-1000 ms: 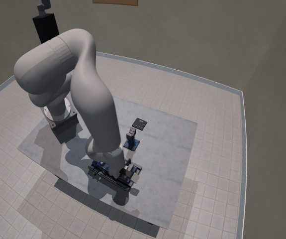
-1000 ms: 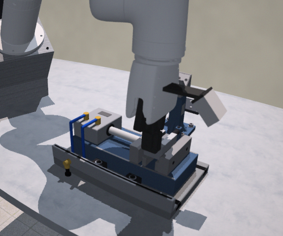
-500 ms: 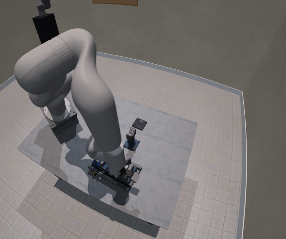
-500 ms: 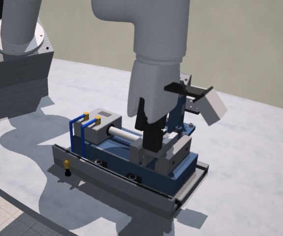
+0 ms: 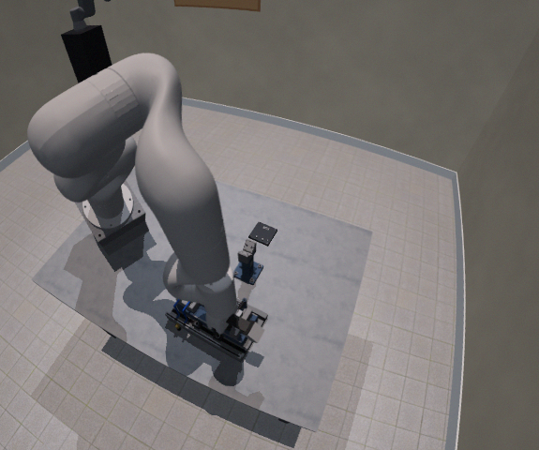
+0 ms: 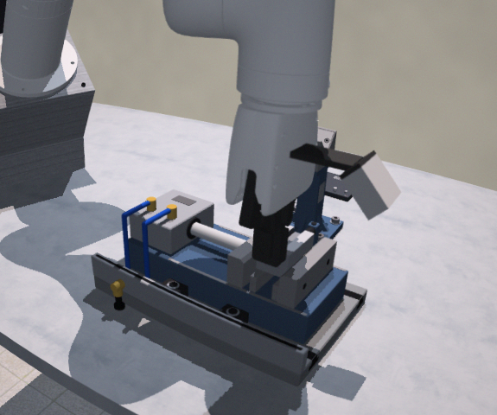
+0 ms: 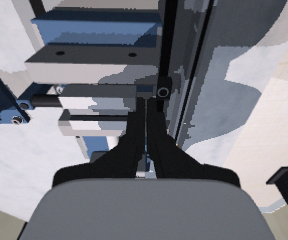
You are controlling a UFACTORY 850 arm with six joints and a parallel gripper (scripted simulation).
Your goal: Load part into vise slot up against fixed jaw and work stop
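Now: hand 40 mm to the right of the part, 20 mm above it and 10 mm short of it. Round my hand: black work stop (90 mm to the left, 30 mm below, 10 mm ahead); then fixed jaw (40 mm to the left, 40 mm below, 40 mm ahead); then moving jaw (50 mm to the left, 40 mm below, 30 mm behind).
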